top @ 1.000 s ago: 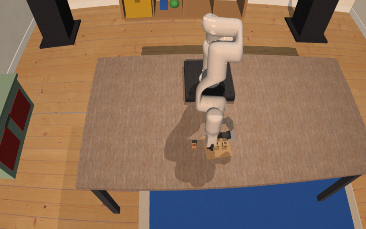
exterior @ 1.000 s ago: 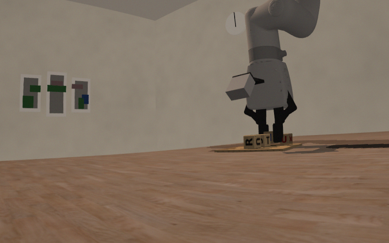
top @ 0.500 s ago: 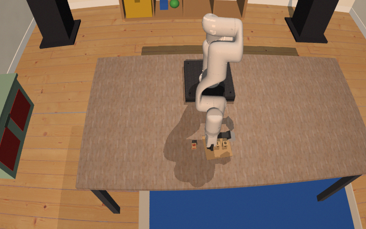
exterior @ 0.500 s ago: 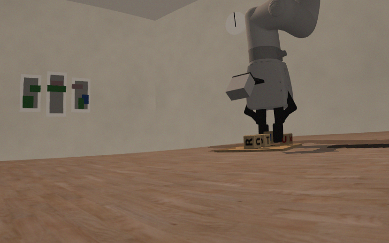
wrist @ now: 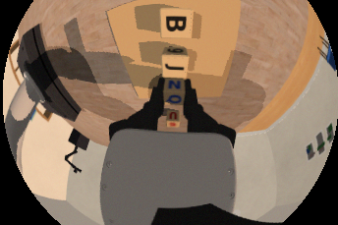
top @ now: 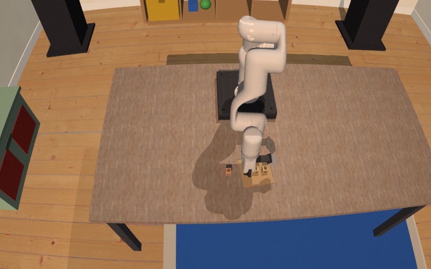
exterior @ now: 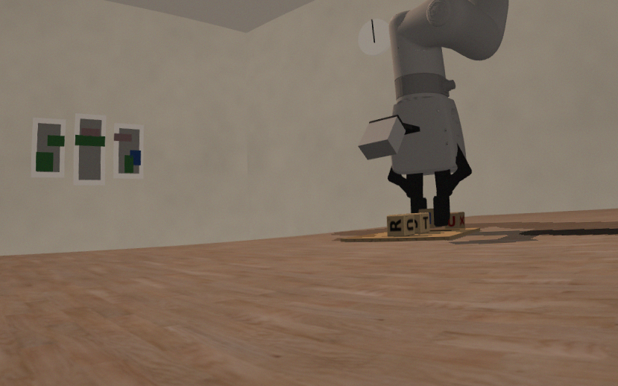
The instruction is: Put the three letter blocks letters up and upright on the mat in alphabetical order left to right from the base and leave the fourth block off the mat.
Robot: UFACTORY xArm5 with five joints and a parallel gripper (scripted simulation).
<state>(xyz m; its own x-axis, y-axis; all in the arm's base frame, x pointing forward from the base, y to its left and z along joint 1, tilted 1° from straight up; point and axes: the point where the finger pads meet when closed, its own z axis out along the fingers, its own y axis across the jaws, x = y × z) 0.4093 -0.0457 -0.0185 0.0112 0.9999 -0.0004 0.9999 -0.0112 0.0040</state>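
The tan mat is 40 mm to the left of my hand and 30 mm below it. The rest, counted from my hand: letter block: 80 mm to the right, 20 mm below.
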